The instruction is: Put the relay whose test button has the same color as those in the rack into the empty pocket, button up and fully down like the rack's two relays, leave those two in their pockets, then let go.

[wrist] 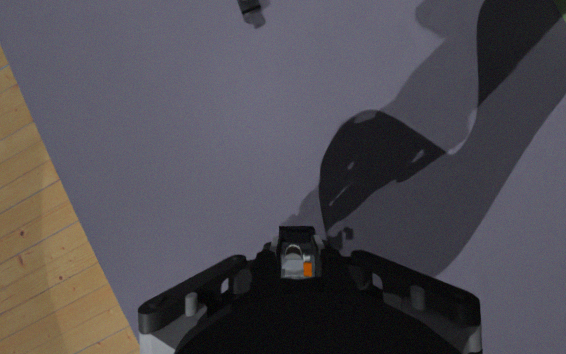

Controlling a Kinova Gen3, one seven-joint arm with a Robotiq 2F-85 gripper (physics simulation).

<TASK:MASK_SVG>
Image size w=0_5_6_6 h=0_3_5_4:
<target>my gripper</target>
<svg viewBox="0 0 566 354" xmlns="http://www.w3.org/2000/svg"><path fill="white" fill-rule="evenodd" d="M138 308L140 354L483 354L480 300L475 295L364 250L352 251L351 257L341 256L339 250L332 248L328 241L321 240L319 235L311 235L311 246L315 258L317 277L306 279L280 278L281 236L273 237L272 242L264 244L262 251L257 253L256 259L246 261L245 255L237 254L230 256L149 299ZM228 278L229 289L221 294L222 283ZM372 273L380 277L383 290L373 285Z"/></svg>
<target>relay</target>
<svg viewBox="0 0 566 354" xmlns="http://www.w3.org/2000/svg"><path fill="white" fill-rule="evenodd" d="M283 240L280 253L280 278L306 279L315 277L315 258L311 241L309 243L286 243L286 240Z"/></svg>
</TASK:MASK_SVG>
